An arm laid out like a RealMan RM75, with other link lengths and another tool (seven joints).
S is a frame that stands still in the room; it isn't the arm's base.
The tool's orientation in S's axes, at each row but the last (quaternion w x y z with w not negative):
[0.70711 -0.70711 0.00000 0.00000]
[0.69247 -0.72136 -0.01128 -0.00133]
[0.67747 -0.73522 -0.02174 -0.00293]
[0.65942 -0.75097 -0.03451 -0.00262]
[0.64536 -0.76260 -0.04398 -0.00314]
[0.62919 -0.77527 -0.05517 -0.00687]
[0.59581 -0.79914 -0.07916 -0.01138]
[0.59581 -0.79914 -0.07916 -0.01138]
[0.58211 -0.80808 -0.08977 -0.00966]
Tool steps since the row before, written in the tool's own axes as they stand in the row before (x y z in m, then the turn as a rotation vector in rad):
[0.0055 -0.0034 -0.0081 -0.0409 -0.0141 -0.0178]
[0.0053 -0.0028 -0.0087 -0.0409 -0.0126 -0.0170]
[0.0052 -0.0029 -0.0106 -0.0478 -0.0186 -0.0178]
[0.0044 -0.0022 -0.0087 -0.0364 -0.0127 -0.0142]
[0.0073 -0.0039 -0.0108 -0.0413 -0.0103 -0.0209]
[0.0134 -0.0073 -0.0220 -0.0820 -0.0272 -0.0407]
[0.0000 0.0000 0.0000 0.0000 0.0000 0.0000]
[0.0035 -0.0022 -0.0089 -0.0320 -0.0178 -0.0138]
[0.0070 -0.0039 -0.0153 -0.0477 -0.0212 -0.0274]
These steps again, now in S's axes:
[0.0055 -0.0081 0.0034 -0.0409 -0.0178 0.0141]
[0.0054 -0.0085 0.0032 -0.0409 -0.0171 0.0126]
[0.0054 -0.0102 0.0039 -0.0480 -0.0176 0.0184]
[0.0046 -0.0081 0.0035 -0.0364 -0.0142 0.0126]
[0.0076 -0.0095 0.0061 -0.0408 -0.0215 0.0111]
[0.0139 -0.0190 0.0128 -0.0817 -0.0405 0.0284]
[0.0000 0.0000 0.0000 0.0000 0.0000 0.0000]
[0.0038 -0.0075 0.0051 -0.0330 -0.0118 0.0173]
[0.0076 -0.0123 0.0094 -0.0478 -0.0257 0.0230]

